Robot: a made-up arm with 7 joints. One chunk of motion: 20 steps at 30 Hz.
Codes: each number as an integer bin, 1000 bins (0 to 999) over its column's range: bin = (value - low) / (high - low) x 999, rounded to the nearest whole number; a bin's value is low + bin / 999 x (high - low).
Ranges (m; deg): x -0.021..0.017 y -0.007..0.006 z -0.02..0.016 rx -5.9..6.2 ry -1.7..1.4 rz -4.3..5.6
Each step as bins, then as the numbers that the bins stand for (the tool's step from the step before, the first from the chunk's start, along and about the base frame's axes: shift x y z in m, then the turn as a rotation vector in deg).
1 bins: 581 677 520 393 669 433
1 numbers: 0.00110 0.00181 -0.00126 -1.140 0.376 -0.009
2 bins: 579 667 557 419 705 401
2 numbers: 0.00102 0.00168 0.00007 -0.825 0.488 -0.326
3 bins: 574 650 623 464 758 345
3 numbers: 0.00083 0.00146 0.00245 -0.280 0.652 -0.881
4 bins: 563 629 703 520 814 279
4 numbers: 0.00042 0.00119 0.00533 0.398 0.826 -1.535
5 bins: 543 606 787 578 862 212
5 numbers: -0.00035 0.00089 0.00836 1.101 0.975 -2.199
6 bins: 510 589 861 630 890 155
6 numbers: -0.00160 0.00066 0.01103 1.731 1.062 -2.764
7 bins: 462 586 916 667 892 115
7 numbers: -0.00343 0.00063 0.01301 2.179 1.068 -3.160
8 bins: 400 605 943 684 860 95
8 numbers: -0.00578 0.00087 0.01398 2.385 0.969 -3.359
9 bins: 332 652 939 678 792 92
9 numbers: -0.00837 0.00148 0.01384 2.312 0.758 -3.388
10 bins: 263 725 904 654 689 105
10 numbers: -0.01100 0.00243 0.01258 2.021 0.438 -3.259
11 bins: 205 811 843 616 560 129
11 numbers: -0.01320 0.00355 0.01038 1.561 0.038 -3.022
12 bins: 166 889 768 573 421 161
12 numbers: -0.01469 0.00457 0.00768 1.040 -0.394 -2.705
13 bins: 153 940 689 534 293 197
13 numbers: -0.01518 0.00523 0.00483 0.568 -0.791 -2.348
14 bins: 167 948 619 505 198 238
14 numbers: -0.01465 0.00534 0.00231 0.217 -1.086 -1.941
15 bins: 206 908 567 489 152 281
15 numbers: -0.01316 0.00482 0.00043 0.023 -1.228 -1.515
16 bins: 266 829 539 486 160 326
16 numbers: -0.01088 0.00379 -0.00058 -0.014 -1.204 -1.069
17 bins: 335 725 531 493 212 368
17 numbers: -0.00826 0.00243 -0.00086 0.071 -1.042 -0.653
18 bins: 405 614 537 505 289 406
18 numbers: -0.00559 0.00099 -0.00065 0.217 -0.803 -0.277
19 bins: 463 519 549 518 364 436
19 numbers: -0.00339 -0.00025 -0.00022 0.374 -0.570 0.021
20 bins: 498 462 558 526 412 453
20 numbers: -0.00206 -0.00099 0.00011 0.471 -0.422 0.189
